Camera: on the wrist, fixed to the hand. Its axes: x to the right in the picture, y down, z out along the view.
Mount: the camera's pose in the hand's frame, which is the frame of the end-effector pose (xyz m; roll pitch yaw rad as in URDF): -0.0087 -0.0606 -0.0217 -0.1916 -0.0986 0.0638
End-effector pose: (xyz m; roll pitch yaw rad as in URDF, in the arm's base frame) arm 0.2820 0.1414 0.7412 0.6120 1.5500 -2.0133
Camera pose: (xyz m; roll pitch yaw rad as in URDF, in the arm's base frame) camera 0.2710 0.2050 0.7488 0.3900 1.4326 -2.0469
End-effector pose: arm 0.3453 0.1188 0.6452 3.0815 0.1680 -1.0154
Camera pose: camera 0.3949 0.1561 0.6644 2.8777 0.2622 -1.0872
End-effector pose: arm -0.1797 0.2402 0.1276 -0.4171 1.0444 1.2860
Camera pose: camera -0.1182 0.2219 0.1375 -0.4575 0.9726 1.4607
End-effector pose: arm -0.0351 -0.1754 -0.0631 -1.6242 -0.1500 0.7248
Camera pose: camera -0.0362 -0.2010 -0.0034 -1.8236 -0.0807 0.8202
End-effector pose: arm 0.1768 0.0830 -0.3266 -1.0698 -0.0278 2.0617
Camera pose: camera 0.2239 0.0970 -0.2841 -1.2610 -0.0192 2.1788
